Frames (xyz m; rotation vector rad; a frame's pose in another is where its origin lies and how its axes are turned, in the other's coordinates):
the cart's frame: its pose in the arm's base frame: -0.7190 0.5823 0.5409 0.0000 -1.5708 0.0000
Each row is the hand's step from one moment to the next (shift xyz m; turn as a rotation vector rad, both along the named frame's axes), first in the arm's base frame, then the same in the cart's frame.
Working: the arm's base frame: its pose in the cart's frame: -0.5409 -0.5823 -0.7190 0.0000 1.5708 0.0000

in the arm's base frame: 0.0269 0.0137 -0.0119 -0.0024 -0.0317 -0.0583
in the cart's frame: -0.0119 0.0137 -0.0269 -0.0583 -0.0317 0.0024
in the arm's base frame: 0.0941 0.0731 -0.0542 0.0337 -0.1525 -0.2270
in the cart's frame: -0.0542 0.0731 -0.0941 -0.2270 -0.1525 -0.0337
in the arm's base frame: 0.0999 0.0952 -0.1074 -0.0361 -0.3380 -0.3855
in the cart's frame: -0.1074 0.0952 -0.0999 -0.3855 -0.3380 0.0361
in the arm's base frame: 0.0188 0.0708 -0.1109 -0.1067 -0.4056 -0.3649
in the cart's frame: -0.1109 0.0708 -0.0188 -0.3649 -0.4056 0.1067
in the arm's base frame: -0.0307 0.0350 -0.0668 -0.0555 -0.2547 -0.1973
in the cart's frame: -0.0668 0.0350 0.0307 -0.1973 -0.2547 0.0555
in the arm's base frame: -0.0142 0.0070 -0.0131 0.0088 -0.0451 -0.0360
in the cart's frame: -0.0131 0.0070 0.0142 -0.0360 -0.0451 -0.0088
